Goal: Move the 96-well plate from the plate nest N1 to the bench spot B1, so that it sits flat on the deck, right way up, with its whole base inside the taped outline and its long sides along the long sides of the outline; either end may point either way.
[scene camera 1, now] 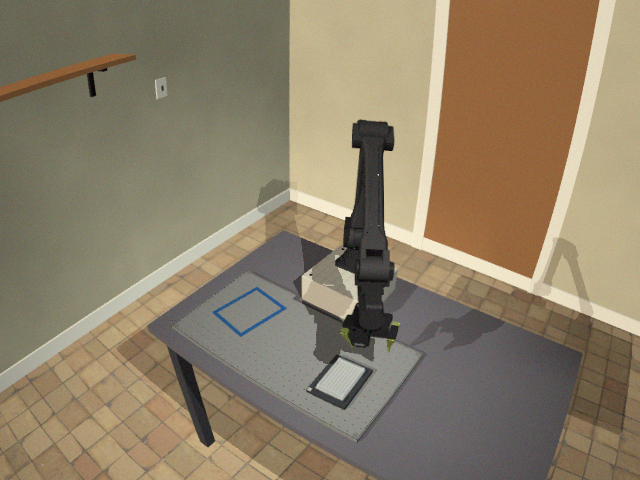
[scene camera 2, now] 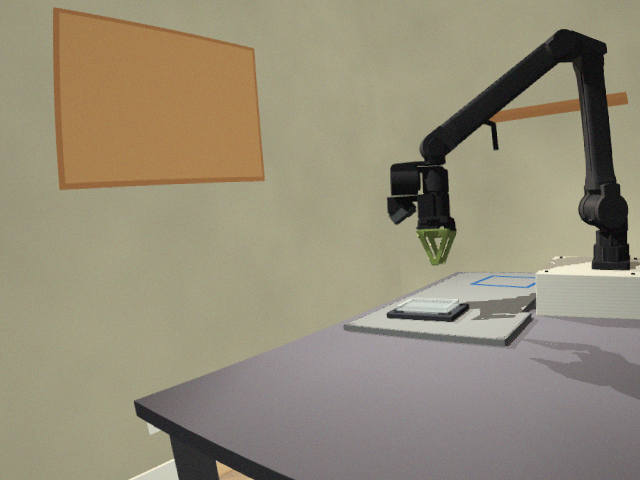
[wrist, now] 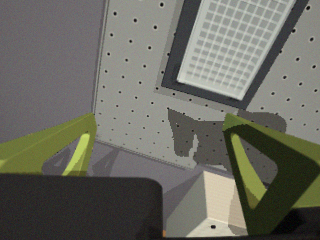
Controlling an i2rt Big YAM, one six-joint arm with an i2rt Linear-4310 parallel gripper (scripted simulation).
Labels:
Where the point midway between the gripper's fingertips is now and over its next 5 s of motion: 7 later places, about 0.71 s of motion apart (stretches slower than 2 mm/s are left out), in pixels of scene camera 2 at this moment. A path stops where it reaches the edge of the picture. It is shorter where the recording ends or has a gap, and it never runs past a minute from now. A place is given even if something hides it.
The gripper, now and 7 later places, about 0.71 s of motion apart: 438,264; 426,273; 426,281; 428,294; 428,307; 428,302; 428,289; 426,275

